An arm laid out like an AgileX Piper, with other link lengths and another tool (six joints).
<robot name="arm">
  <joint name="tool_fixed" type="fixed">
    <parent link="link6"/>
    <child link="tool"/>
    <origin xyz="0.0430 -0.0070 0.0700" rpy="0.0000 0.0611 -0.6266"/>
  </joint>
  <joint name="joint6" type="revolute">
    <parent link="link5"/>
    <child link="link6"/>
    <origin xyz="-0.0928 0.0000 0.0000" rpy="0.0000 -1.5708 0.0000"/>
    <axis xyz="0 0 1"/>
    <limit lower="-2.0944" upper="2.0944"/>
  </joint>
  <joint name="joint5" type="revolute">
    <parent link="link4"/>
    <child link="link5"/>
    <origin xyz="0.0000 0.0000 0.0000" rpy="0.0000 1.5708 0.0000"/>
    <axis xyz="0 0 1"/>
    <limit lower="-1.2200" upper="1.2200"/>
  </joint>
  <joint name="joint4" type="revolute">
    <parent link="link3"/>
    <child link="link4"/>
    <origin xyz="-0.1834 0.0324 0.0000" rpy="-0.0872 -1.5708 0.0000"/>
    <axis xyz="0 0 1"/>
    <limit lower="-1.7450" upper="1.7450"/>
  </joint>
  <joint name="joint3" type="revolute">
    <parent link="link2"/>
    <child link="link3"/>
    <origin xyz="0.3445 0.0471 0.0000" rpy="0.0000 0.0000 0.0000"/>
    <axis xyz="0 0 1"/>
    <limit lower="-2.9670" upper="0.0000"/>
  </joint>
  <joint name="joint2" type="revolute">
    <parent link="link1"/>
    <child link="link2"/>
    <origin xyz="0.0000 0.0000 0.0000" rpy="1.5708 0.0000 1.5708"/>
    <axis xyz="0 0 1"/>
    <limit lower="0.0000" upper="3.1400"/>
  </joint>
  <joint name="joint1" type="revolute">
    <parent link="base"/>
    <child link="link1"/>
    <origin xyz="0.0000 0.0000 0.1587" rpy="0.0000 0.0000 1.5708"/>
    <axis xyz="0 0 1"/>
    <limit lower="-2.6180" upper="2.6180"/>
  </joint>
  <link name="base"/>
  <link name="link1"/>
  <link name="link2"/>
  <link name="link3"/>
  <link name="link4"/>
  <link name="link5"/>
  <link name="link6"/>
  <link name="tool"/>
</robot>
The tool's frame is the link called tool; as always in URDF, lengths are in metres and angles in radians.
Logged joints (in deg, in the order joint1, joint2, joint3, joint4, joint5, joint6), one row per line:
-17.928 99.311 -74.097 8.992 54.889 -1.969
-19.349 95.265 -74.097 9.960 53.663 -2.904
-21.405 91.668 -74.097 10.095 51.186 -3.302
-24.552 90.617 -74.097 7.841 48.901 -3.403
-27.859 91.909 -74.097 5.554 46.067 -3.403
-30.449 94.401 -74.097 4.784 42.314 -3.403
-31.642 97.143 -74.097 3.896 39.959 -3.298
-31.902 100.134 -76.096 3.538 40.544 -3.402
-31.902 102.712 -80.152 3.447 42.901 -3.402
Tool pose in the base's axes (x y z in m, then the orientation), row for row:
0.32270 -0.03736 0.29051 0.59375 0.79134 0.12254 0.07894
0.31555 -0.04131 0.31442 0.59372 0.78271 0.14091 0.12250
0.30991 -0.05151 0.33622 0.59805 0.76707 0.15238 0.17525
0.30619 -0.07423 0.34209 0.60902 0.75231 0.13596 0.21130
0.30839 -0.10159 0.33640 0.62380 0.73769 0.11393 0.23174
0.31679 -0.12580 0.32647 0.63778 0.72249 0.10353 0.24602
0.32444 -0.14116 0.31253 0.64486 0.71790 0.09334 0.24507
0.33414 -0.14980 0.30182 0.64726 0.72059 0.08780 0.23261
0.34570 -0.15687 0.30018 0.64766 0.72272 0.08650 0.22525
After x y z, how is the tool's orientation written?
As a quaternion, x y z w.
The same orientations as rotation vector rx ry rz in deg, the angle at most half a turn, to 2 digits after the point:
101.82 135.70 21.01
99.26 130.86 23.56
97.08 124.52 24.74
96.95 119.77 21.64
98.24 116.18 17.94
99.70 112.94 16.18
100.85 112.28 14.60
101.89 113.43 13.82
102.35 114.21 13.67

